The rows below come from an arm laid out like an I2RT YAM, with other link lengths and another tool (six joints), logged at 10 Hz.
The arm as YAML. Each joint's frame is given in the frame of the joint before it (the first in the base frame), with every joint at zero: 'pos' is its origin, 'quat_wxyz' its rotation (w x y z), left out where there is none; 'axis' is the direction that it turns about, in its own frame. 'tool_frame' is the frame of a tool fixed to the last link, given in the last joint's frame.
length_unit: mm
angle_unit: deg
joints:
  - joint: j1
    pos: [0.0, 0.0, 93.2]
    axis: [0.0, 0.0, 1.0]
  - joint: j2
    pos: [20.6, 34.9, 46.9]
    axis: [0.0, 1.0, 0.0]
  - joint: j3
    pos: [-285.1, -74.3, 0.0]
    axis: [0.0, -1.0, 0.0]
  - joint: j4
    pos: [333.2, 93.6, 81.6]
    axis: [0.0, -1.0, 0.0]
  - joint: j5
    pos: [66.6, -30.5, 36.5]
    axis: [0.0, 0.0, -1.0]
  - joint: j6
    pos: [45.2, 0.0, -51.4]
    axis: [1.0, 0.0, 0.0]
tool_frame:
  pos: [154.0, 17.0, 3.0]
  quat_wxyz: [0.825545, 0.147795, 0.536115, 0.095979]
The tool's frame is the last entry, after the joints.
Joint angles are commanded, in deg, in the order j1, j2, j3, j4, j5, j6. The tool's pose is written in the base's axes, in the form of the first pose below.
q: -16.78 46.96 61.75 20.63 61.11 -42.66
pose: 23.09 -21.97 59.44 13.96 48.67 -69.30
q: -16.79 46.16 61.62 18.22 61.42 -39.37
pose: 22.76 -21.91 59.09 16.72 49.11 -66.58
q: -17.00 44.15 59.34 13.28 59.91 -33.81
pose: 23.14 -21.79 57.14 17.92 50.50 -63.18
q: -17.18 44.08 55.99 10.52 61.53 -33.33
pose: 23.98 -22.47 53.39 11.87 54.86 -69.54
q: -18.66 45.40 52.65 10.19 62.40 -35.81
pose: 24.91 -23.78 49.65 0.09 58.02 -82.07
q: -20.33 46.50 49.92 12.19 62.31 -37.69
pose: 25.38 -24.93 47.26 -6.67 58.63 -89.66
